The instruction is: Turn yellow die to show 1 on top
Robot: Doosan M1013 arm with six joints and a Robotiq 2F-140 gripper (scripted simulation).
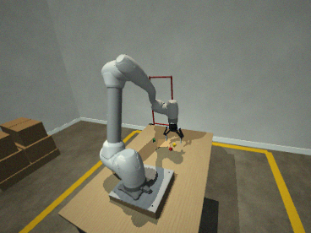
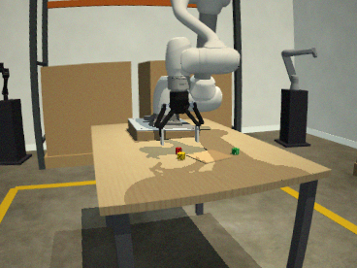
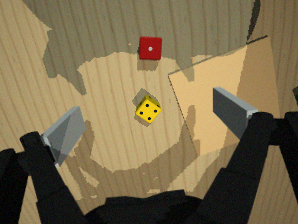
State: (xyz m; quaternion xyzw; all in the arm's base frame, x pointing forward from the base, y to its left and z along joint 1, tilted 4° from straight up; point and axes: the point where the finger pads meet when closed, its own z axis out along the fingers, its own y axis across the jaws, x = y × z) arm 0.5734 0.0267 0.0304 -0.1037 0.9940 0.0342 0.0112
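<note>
Right now my hand is 20 mm short of the yellow die and 60 mm above it. Round my hand: green die (10 mm behind, 240 mm to the left, 60 mm below); then tan mat (120 mm to the left, 70 mm below); then red die (60 mm behind, 60 mm below).
</note>
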